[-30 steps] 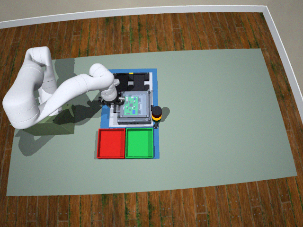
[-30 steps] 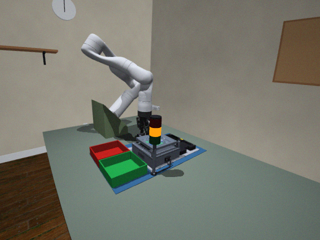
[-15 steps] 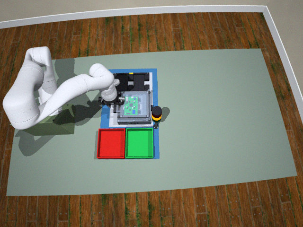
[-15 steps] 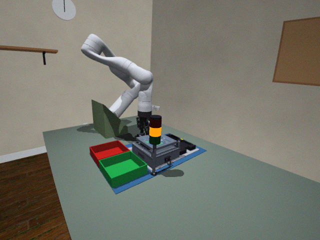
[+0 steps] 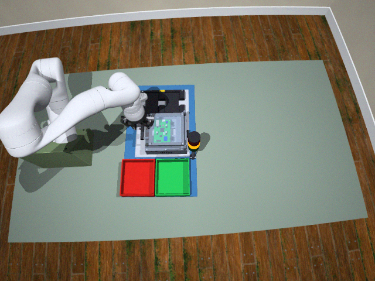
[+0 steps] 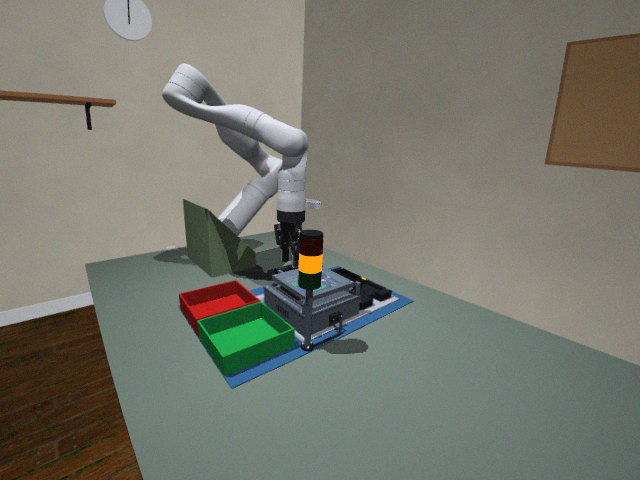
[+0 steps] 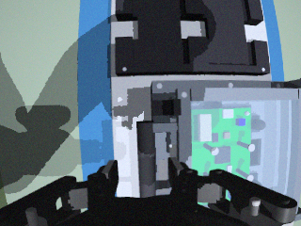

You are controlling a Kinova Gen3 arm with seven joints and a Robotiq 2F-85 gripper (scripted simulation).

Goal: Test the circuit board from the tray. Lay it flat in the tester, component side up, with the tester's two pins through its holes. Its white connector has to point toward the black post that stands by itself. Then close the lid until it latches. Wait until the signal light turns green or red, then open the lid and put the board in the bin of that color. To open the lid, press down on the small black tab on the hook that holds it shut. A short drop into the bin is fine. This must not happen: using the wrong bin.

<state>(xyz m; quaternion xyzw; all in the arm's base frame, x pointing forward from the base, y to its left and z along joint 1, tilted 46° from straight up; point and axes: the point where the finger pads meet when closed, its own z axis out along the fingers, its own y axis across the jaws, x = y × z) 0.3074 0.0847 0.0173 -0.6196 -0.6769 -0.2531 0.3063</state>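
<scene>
The black latch hook lies 2 cm ahead of my hand, 6 cm to the left of it and 3 cm below it. The rest, counted from my hand: nest: 9 cm ahead, 1 cm to the left, 5 cm below; then green circuit board: 9 cm ahead, 4 cm below; then clear lid: 9 cm ahead, 3 cm below.
</scene>
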